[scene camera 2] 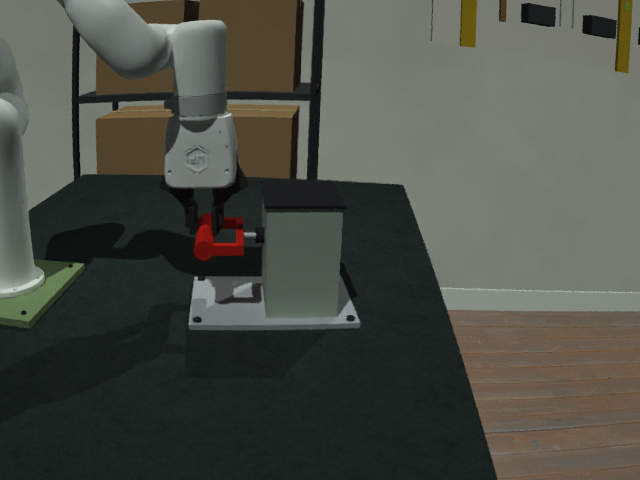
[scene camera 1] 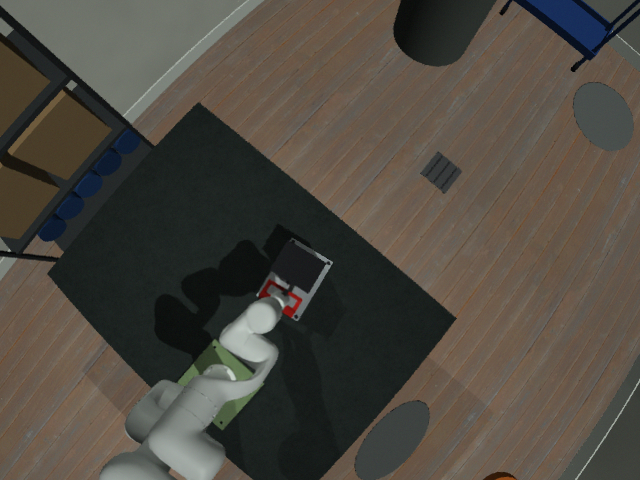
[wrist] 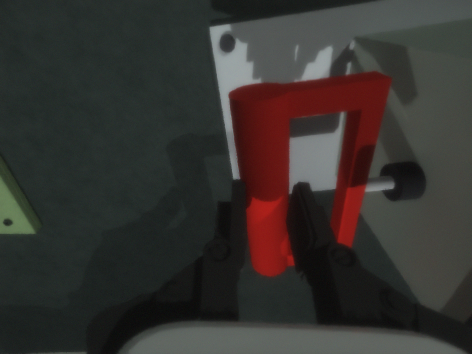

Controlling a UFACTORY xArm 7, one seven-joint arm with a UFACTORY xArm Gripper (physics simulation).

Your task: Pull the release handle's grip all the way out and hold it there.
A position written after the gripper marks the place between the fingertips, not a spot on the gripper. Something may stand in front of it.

Observation:
In view: the gripper (scene camera 2: pixel 205 231) and a light base plate (scene camera 2: pixel 218 302).
The gripper also shows in the wrist view (wrist: pixel 266 199). The light base plate shows as well in scene camera 1 (scene camera 1: pixel 306 297) and in the wrist view (wrist: pixel 291 48).

